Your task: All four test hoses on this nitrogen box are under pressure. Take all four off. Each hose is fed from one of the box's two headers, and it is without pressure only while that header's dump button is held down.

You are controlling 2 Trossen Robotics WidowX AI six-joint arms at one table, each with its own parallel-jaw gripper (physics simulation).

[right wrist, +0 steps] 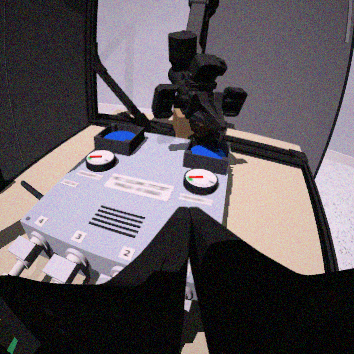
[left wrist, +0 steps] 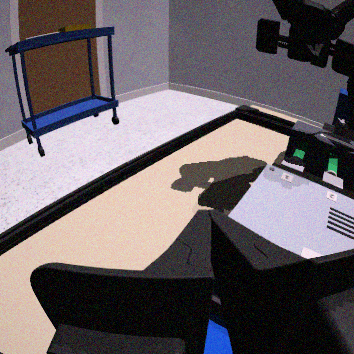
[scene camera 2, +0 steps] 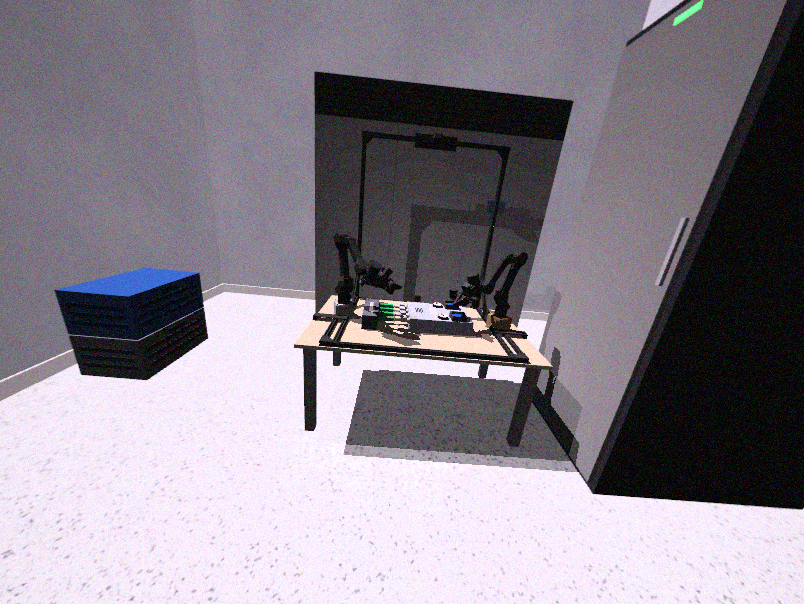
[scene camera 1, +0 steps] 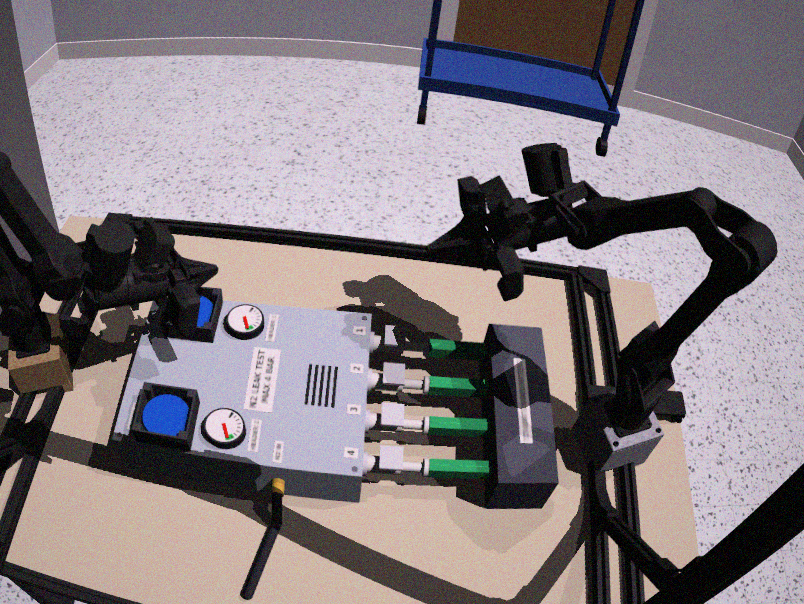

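Seen in the pictures: left gripper, between the fingertips: (right wrist: pixel 222 128) (left wrist: pixel 206 218) (scene camera 2: pixel 453 304) (scene camera 1: pixel 217 269); right gripper, between the fingertips: (right wrist: pixel 186 216) (left wrist: pixel 314 58) (scene camera 2: pixel 401 287) (scene camera 1: pixel 426 251); left arm's base, origin of its link: (scene camera 2: pixel 500 316) (scene camera 1: pixel 33 340); right arm's base, origin of its link: (scene camera 2: pixel 343 302) (scene camera 1: pixel 627 415).
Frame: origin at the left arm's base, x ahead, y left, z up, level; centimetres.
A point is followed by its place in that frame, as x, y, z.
The grey nitrogen box (scene camera 1: pixel 337 338) @[49.2, -12.3, -0.4] (left wrist: pixel 280 210) @[45.6, -10.0, -0.4] (right wrist: pixel 160 160) @[28.9, -12.0, -0.4] lies on the table. Green-sleeved hose 2 (scene camera 1: pixel 454 386) @[62.5, -24.1, -1.9], hose 3 (scene camera 1: pixel 454 426) @[59.7, -30.5, -1.9] and hose 4 (scene camera 1: pixel 454 467) @[57.0, -36.6, -1.9] join its white fittings. Hose 1 (scene camera 1: pixel 443 347) @[63.9, -17.0, -2.0] is partly in shadow; its joint is unclear. The upper dump button (scene camera 1: pixel 205 311) @[31.0, -3.2, 1.2] (right wrist: pixel 207 151) @[28.3, -2.7, 1.2] and lower dump button (scene camera 1: pixel 165 414) @[21.5, -20.2, 1.2] (right wrist: pixel 120 135) @[20.7, -20.2, 1.2] are blue, in black housings. My left gripper (scene camera 1: pixel 216 267) @[33.7, -2.6, 8.5] (left wrist: pixel 206 218) @[33.7, -2.6, 8.5] is shut and empty, its tips over the upper housing's back edge; contact is unclear. My right gripper (scene camera 1: pixel 430 248) @[59.9, -14.4, 15.6] (scene camera 2: pixel 399 286) @[59.9, -14.4, 15.6] (right wrist: pixel 186 216) @[59.9, -14.4, 15.6] is shut and empty, raised behind hose 1.
A dark block (scene camera 1: pixel 519 468) @[64.6, -40.7, -0.4] stands at the hoses' right ends in scene camera 1. Two round gauges (scene camera 1: pixel 244 321) @[36.5, -6.8, 1.2] (scene camera 1: pixel 222 427) @[29.1, -23.9, 1.1] sit beside the buttons. A black supply hose (scene camera 1: pixel 261 559) @[28.7, -40.7, -7.0] leaves the box's front. Black rails border the table; a blue cart (scene camera 1: pixel 513 97) stands beyond.
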